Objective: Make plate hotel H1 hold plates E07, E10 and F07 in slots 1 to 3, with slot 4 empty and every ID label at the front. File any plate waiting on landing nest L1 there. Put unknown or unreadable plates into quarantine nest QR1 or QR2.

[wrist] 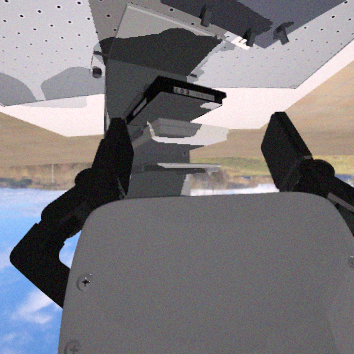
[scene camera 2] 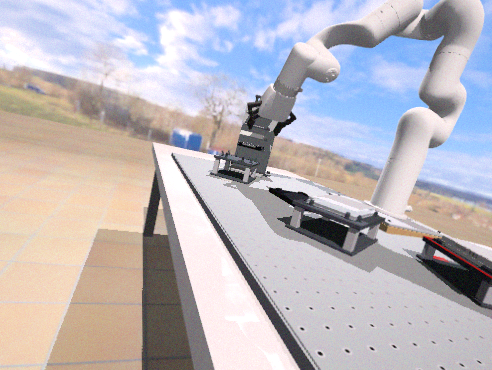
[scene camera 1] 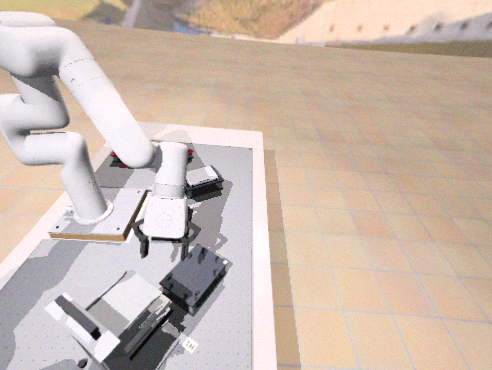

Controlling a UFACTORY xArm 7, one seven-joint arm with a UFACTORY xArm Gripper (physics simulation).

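Seen in the pictures: gripper, between the fingertips: (wrist: 197,131) (scene camera 2: 262,130) (scene camera 1: 163,258); arm's base, origin of its link: (scene camera 2: 384,211) (scene camera 1: 94,212).
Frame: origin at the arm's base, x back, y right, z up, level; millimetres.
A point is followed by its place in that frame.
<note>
Plate hotel H1 (scene camera 1: 107,345) @[x -299, y 521, z 251 mm] (scene camera 2: 254,156) @[x -245, y 468, z 45 mm] (wrist: 117,92) @[x -210, y 444, z 43 mm] stands upright near the table's far end in scene camera 2, with its H1 tag (scene camera 1: 190,345) @[x -402, y 432, z -19 mm] beside it. In the wrist view a black plate (wrist: 200,94) @[x -331, y 373, z 87 mm] in it shows a label that appears upside down, possibly E07. Light pieces (wrist: 175,139) @[x -302, y 378, z 134 mm] stack beyond it; plates and shelves are hard to tell apart. My gripper (scene camera 1: 164,250) @[x -324, y 291, z 148 mm] (scene camera 2: 266,127) @[x -324, y 291, z 148 mm] (wrist: 197,131) @[x -324, y 291, z 148 mm] is open and empty, raised near the hotel. A white plate (scene camera 1: 202,175) @[x -372, y -187, z 45 mm] (scene camera 2: 345,204) @[x -383, y -219, z 45 mm] lies on a dark nest (scene camera 1: 204,191) @[x -382, y -153, z -15 mm] (scene camera 2: 352,245) @[x -405, y -279, z -4 mm]; its ID is unreadable.
A dark nest with pins (scene camera 1: 197,275) @[x -403, y 274, z 41 mm] (scene camera 2: 236,161) @[x -430, y 189, z 38 mm] (wrist: 235,15) @[x -362, y 315, z 41 mm] stands beside the hotel, bearing no plate. Red-edged nests (scene camera 1: 120,160) (scene camera 2: 460,256) stand beyond the arm in scene camera 1. A flat black piece (scene camera 2: 287,194) @[x -320, y 51, z -7 mm] lies behind the white plate's nest.
</note>
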